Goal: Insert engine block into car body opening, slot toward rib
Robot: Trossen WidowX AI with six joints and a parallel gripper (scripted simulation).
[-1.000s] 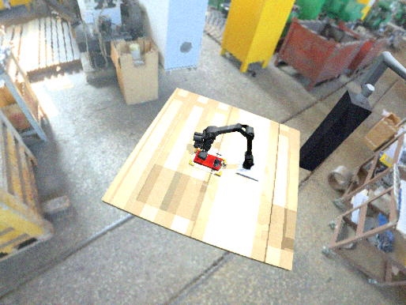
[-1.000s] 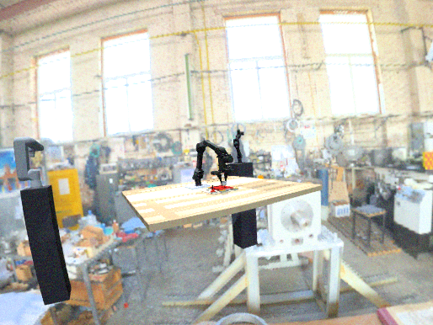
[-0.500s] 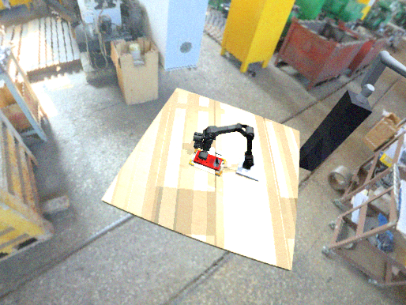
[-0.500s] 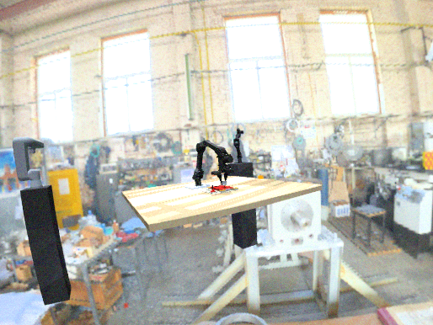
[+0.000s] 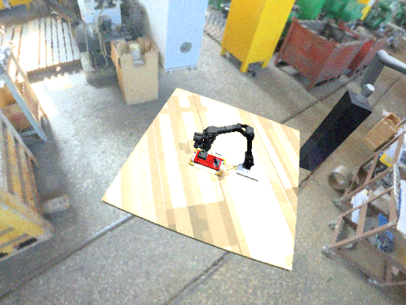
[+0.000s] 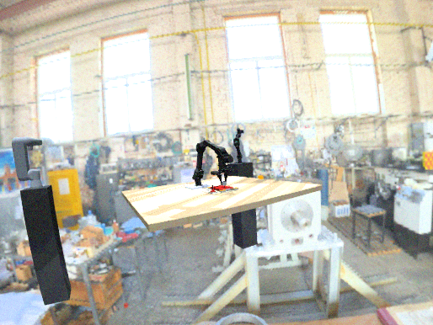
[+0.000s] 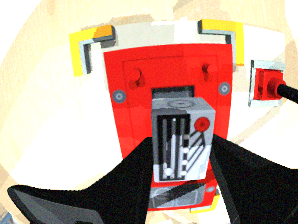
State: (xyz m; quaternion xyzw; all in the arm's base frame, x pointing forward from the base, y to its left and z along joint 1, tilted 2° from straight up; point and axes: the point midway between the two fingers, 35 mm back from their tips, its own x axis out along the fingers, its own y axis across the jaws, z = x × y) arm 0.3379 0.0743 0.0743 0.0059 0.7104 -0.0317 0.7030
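The grey engine block is 1 cm below my gripper tip. The rest, counted from my gripper tip: black upright peg 2 cm ahead, 11 cm to the right, 3 cm below.
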